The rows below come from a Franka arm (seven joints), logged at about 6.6 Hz.
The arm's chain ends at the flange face. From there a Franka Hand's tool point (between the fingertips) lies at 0.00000 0.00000 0.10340 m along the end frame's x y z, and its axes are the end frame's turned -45 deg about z.
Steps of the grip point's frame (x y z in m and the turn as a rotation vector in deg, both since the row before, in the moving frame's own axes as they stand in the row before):
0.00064 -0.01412 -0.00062 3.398 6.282 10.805
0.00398 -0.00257 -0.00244 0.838 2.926 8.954
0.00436 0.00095 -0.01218 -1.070 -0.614 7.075
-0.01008 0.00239 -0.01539 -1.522 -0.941 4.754
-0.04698 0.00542 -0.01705 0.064 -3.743 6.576
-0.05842 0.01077 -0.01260 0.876 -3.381 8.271
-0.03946 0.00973 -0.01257 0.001 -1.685 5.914
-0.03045 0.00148 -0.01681 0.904 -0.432 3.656
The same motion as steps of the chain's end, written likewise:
-0.01434 0.00147 0.00018 6.845 2.039 10.805
-0.00203 -0.00006 -0.00229 2.662 1.476 8.954
0.00331 -0.00459 -0.01216 -1.191 0.322 7.075
-0.00605 0.00565 -0.01534 -1.742 0.411 4.754
-0.02427 0.03265 -0.01683 -2.601 -2.692 6.576
-0.02805 0.04613 -0.01241 -1.771 -3.010 8.271
-0.01876 0.03275 -0.01253 -1.191 -1.192 5.914
-0.01880 0.02323 -0.01679 0.334 -0.945 3.656

